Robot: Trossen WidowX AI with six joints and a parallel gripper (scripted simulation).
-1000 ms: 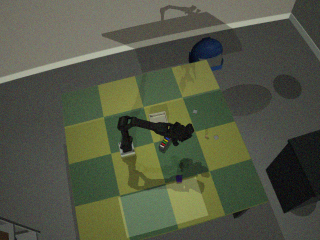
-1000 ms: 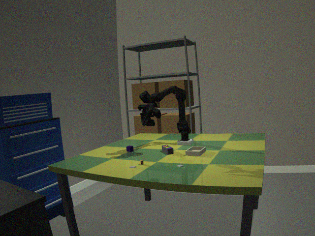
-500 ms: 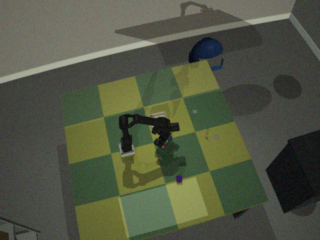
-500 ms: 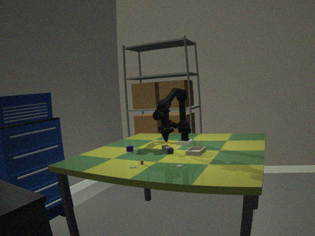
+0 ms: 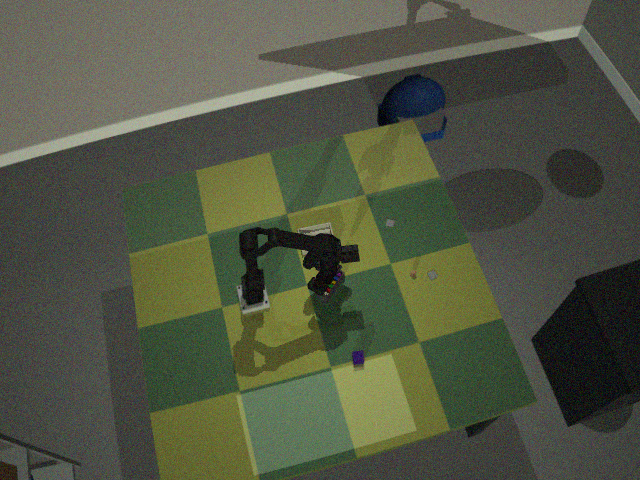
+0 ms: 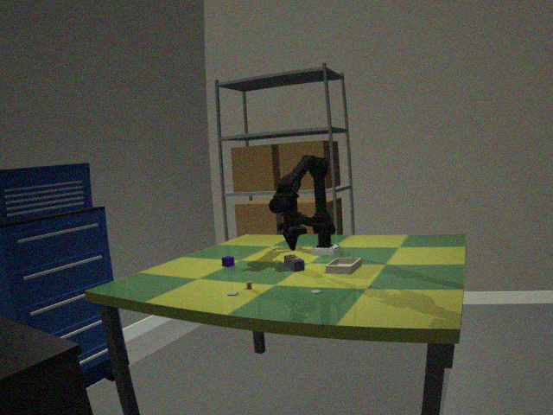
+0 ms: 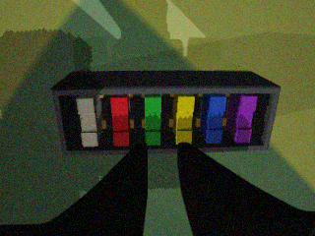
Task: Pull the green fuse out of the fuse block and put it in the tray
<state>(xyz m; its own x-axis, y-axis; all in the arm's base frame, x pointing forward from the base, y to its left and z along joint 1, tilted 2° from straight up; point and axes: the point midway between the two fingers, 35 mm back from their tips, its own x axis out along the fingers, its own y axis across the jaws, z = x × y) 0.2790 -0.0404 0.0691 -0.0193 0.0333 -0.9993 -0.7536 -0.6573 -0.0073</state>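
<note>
My gripper tip is 50 mm above the green fuse. Also, from my gripper tip: yellow fuse (10 mm ahead, 10 mm to the left, 50 mm below); then blue fuse (30 mm ahead, 20 mm to the left, 50 mm below); then red fuse (20 mm behind, 10 mm to the right, 50 mm below).
</note>
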